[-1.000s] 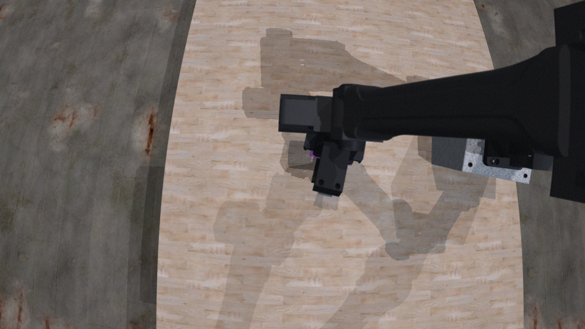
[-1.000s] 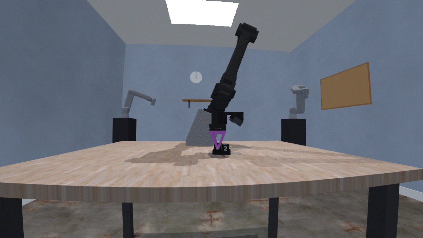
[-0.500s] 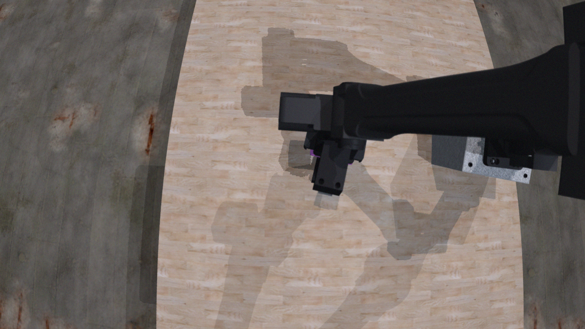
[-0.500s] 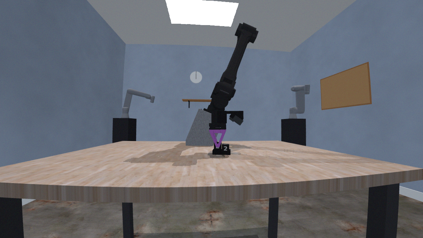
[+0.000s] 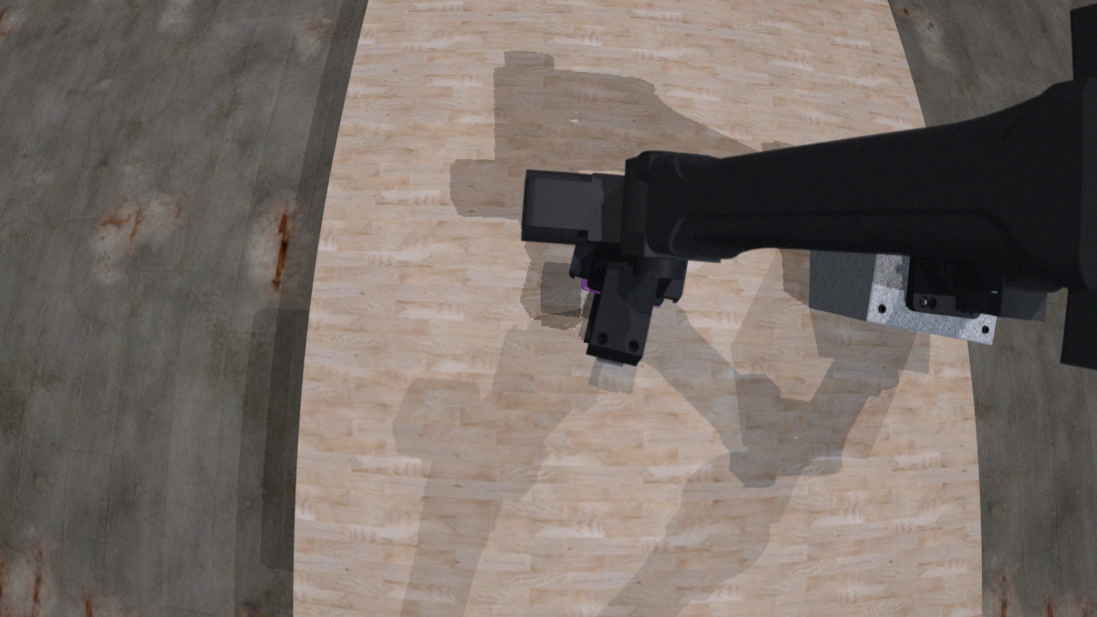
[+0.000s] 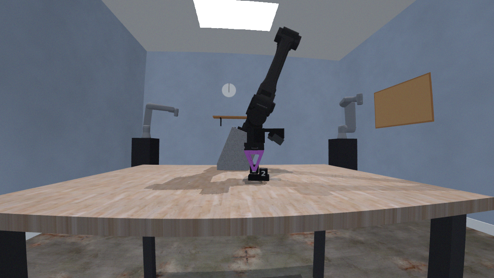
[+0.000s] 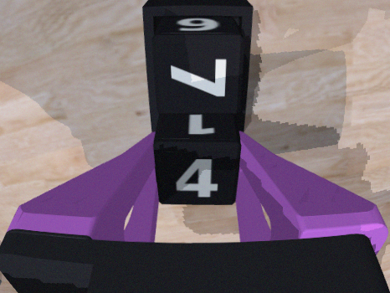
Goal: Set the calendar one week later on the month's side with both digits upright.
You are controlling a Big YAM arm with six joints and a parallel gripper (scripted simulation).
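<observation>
The black tray is 3 cm below my hand and 2 cm to the left of it. Round my hand: black cube (3 cm to the left, 2 cm below).
</observation>
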